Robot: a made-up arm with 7 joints.
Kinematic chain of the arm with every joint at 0, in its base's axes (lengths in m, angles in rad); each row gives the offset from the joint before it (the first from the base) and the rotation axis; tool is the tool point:
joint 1: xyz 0 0.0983 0 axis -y
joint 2: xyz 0 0.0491 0 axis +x
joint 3: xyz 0 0 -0.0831 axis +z
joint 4: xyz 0 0 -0.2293 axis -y
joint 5: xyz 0 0 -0.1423 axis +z
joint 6: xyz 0 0 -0.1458 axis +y
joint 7: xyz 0 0 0 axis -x
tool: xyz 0 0 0
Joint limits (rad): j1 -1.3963..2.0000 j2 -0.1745..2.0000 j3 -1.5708..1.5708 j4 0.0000..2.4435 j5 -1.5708..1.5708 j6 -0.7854..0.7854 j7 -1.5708..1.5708
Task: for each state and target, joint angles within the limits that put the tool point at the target. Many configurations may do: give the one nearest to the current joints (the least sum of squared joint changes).
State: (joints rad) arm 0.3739 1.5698 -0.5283 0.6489 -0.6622 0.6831 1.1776
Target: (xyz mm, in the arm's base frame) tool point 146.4 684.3 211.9
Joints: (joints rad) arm -0.3140 2.0000 0.0129 0.2590 -0.6622 0.6831 1.1776
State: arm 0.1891 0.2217 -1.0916 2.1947 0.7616 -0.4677 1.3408
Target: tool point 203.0 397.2 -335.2
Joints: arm 0.1242 1.1725 -0.9690 1.3730 0.7616 -0.4677 1.3408
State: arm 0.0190 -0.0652 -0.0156 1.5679 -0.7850 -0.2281 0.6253
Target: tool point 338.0 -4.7 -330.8
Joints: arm 0.2255 -0.1745 -0.3059 1.1941 -0.7850 -0.2281 0.6253
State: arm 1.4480 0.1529 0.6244 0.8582 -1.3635 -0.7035 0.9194
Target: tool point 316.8 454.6 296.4
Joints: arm 1.8538 0.3970 0.5983 0.9684 -1.3635 -0.7035 0.9194
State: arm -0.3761 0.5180 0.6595 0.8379 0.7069 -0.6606 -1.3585
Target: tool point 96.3 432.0 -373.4
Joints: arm -0.3963 0.3804 0.5725 1.2945 0.7069 -0.6606 -1.3585
